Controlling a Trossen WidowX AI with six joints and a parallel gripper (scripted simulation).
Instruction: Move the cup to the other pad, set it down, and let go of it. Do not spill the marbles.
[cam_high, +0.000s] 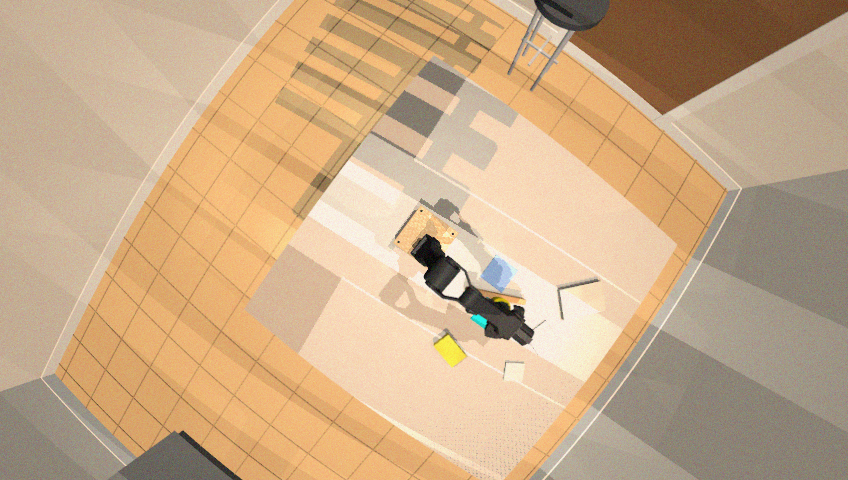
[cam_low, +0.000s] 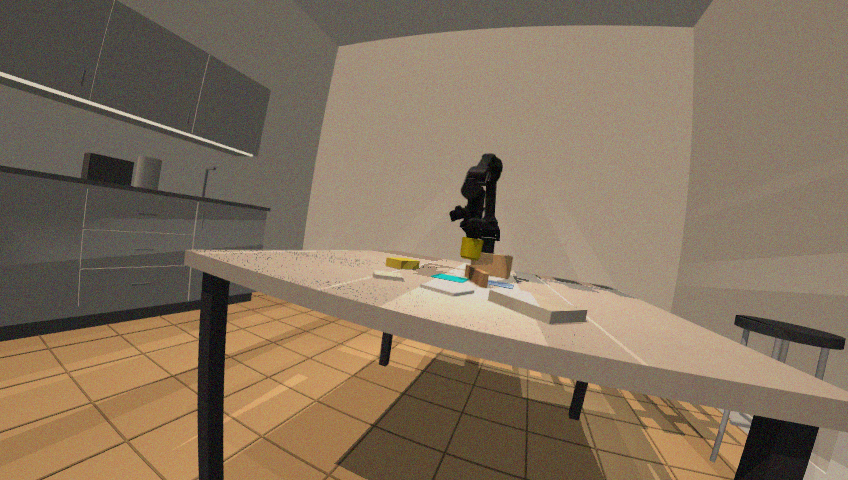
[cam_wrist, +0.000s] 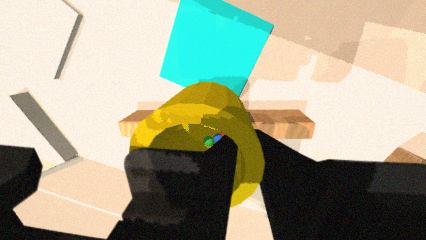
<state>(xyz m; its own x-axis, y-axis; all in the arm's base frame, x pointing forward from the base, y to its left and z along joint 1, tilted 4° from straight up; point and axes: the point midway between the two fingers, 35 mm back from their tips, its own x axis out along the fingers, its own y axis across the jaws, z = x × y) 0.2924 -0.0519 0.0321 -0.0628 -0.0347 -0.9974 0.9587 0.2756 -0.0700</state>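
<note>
The cyan pad is 11 cm below my gripper tip, 5 cm ahead of it and 4 cm to the right of it. The rest, counted from my gripper tip: pale blue pad 11 cm to the left, 11 cm below, 1 cm behind; then yellow cup 2 cm ahead, 1 cm to the left; then low wooden wall 9 cm below, 4 cm to the left, 2 cm ahead.
</note>
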